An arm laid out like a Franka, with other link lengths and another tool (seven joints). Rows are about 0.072 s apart.
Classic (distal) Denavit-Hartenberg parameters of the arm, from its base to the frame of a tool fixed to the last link. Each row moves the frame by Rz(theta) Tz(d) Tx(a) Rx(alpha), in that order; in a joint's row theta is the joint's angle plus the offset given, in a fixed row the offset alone. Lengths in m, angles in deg.
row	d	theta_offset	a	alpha
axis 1	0.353	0	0	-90
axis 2	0	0	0	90
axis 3	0.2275	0	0.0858	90
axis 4	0	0	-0.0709	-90
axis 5	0.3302	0	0	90
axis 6	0	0	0.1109	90
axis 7	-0.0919	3.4	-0.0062	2.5
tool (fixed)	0.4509	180	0	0
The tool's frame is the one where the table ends.
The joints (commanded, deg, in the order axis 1, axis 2, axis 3, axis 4, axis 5, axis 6, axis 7), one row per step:
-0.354 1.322 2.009 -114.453 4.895 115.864 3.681
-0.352 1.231 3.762 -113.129 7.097 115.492 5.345
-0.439 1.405 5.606 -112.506 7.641 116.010 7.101
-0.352 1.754 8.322 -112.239 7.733 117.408 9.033
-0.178 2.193 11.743 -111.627 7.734 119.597 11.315
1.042 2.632 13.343 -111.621 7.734 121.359 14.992
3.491 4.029 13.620 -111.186 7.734 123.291 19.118
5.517 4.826 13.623 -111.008 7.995 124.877 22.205
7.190 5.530 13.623 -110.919 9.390 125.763 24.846
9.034 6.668 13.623 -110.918 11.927 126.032 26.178
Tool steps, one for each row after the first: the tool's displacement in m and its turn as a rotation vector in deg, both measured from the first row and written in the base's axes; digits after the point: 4 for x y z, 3 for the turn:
0.0066 0.0275 0.0121 2.104 -0.795 -0.801
0.0115 0.0470 0.0170 2.743 -1.510 -1.064
0.0157 0.0746 0.0192 3.107 -2.534 -0.370
0.0232 0.1110 0.0256 3.752 -4.512 0.720
0.0246 0.1397 0.0263 4.382 -5.293 -0.319
0.0258 0.1686 0.0219 5.202 -5.584 -1.946
0.0260 0.1913 0.0204 6.083 -5.915 -3.311
0.0214 0.2136 0.0181 7.626 -5.235 -5.088
0.0080 0.2401 0.0101 9.627 -3.159 -5.965

